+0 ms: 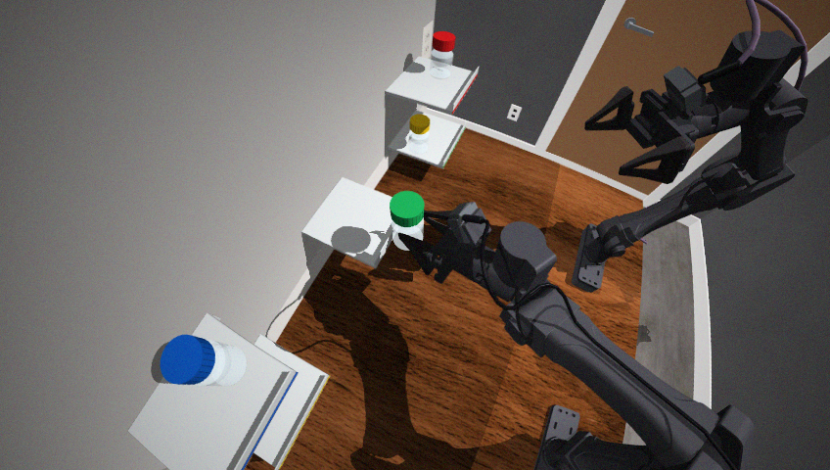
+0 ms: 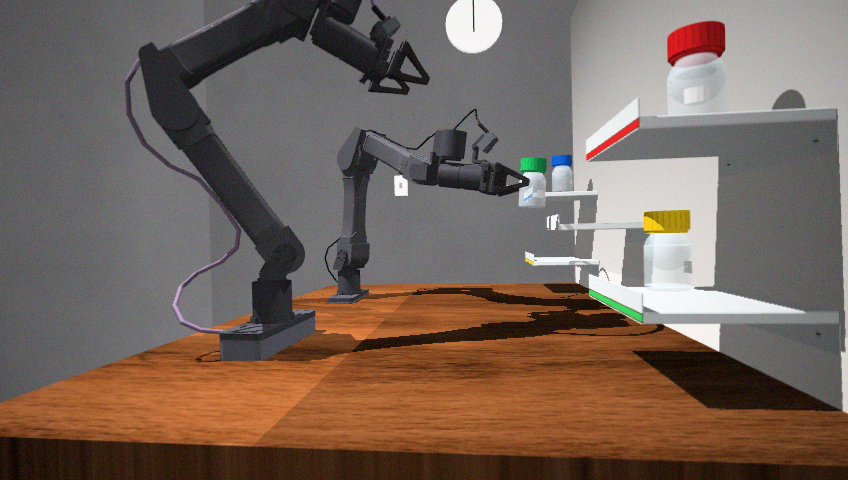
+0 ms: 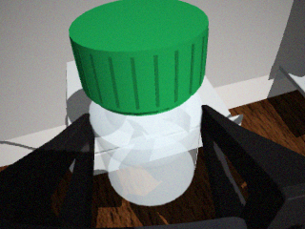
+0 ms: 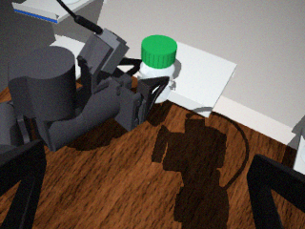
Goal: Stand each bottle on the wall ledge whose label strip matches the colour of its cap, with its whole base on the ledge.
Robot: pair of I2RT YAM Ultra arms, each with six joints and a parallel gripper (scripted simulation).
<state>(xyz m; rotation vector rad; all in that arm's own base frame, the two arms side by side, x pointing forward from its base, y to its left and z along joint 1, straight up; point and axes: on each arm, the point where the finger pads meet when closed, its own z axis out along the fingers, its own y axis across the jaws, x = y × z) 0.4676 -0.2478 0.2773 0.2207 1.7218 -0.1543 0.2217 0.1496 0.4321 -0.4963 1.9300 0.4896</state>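
The green-capped bottle lies 240 mm ahead of my right hand, 120 mm to the left of it and 190 mm below it. Also, from my right hand: red-capped bottle 340 mm ahead, 330 mm to the right, 130 mm below; yellow-capped bottle 350 mm ahead, 230 mm to the right, 320 mm below; wall 460 mm ahead, 100 mm to the left, 10 mm below.
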